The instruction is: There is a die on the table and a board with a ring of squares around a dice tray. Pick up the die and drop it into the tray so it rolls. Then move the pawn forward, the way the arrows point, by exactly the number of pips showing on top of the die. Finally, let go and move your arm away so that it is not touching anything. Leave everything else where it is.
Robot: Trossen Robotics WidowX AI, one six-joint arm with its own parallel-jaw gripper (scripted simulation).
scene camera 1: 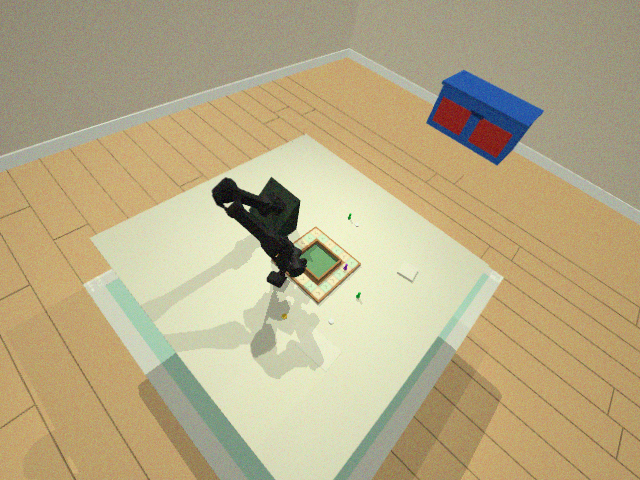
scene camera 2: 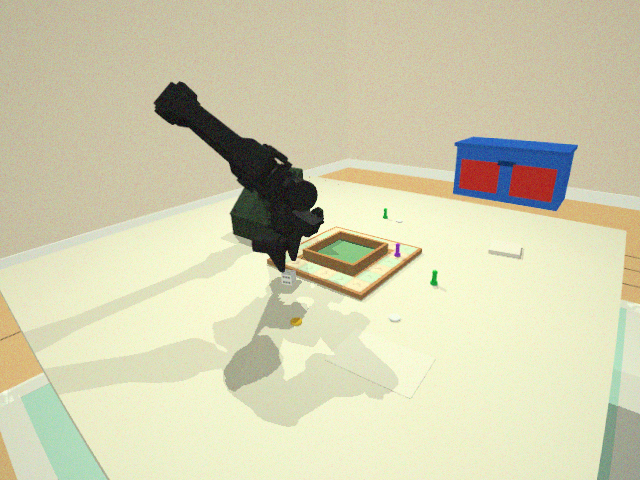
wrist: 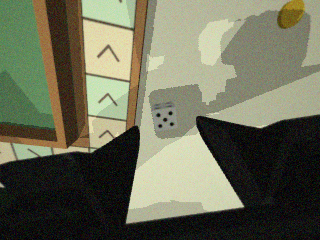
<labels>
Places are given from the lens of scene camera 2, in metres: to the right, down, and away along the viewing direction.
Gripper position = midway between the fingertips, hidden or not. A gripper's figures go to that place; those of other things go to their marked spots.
my gripper (scene camera 2: 288, 266): -0.07, 0.06, 0.81
green dice tray (scene camera 2: 348, 251): 0.07, 0.03, 0.94
</labels>
